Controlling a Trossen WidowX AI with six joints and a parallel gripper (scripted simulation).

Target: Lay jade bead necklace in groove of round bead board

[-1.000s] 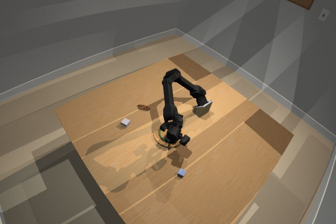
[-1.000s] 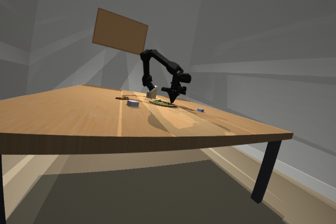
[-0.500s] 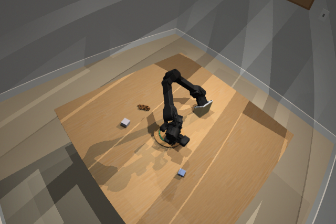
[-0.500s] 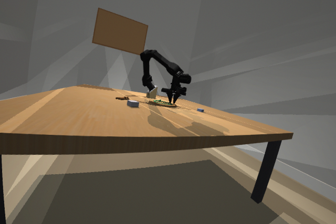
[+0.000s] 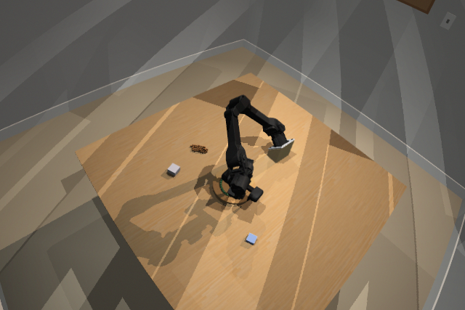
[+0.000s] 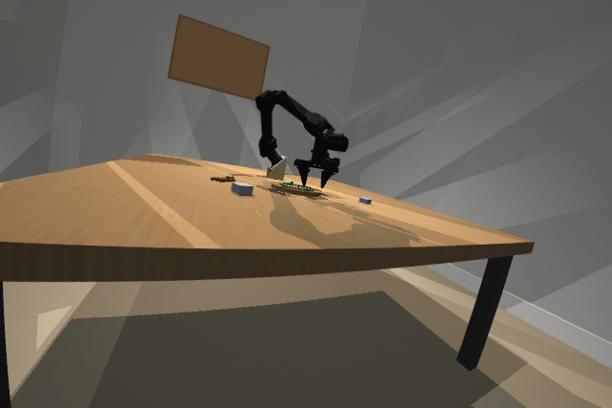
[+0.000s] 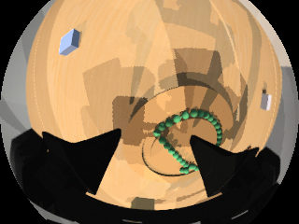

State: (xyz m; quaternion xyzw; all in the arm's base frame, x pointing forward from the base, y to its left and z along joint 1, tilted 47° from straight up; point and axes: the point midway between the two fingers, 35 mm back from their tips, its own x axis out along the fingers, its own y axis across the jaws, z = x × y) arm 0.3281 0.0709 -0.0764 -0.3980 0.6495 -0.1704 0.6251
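My gripper tip is now 20 mm past the round wooden bead board, 60 mm to the left of it and 10 mm above it. Also, from my gripper tip: blue block (80 mm ahead, 200 mm to the left, 10 mm below); pale grey block (190 mm ahead, 280 mm to the right, 10 mm below).
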